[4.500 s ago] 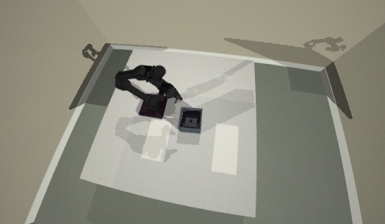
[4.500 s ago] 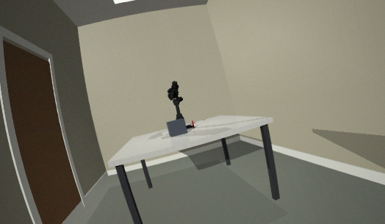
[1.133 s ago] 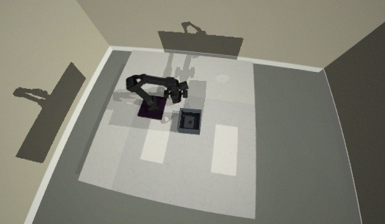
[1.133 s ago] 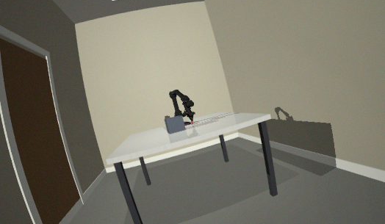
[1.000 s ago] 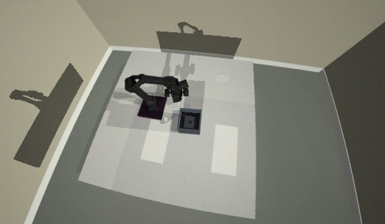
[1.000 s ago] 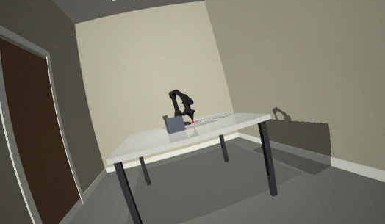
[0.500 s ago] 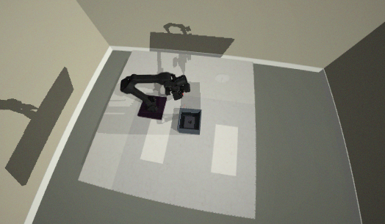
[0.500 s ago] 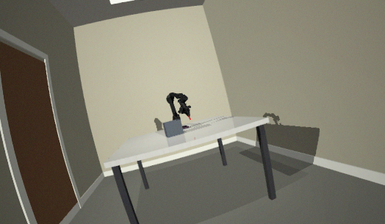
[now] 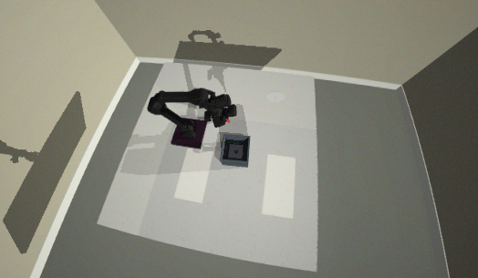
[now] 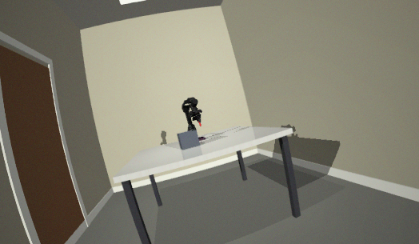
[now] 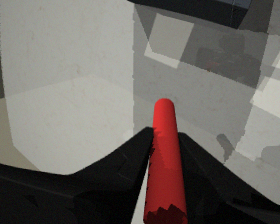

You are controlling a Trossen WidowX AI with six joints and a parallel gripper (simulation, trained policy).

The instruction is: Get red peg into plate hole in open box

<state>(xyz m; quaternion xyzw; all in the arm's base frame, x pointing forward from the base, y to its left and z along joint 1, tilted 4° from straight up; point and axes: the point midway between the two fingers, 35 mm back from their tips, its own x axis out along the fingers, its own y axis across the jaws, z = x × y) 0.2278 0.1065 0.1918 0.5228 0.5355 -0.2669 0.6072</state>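
Now: gripper tip 140 mm to the left of the grey plate, 140 mm above it and 100 mm short of it. Round my gripper tip: red peg: 10 mm above.
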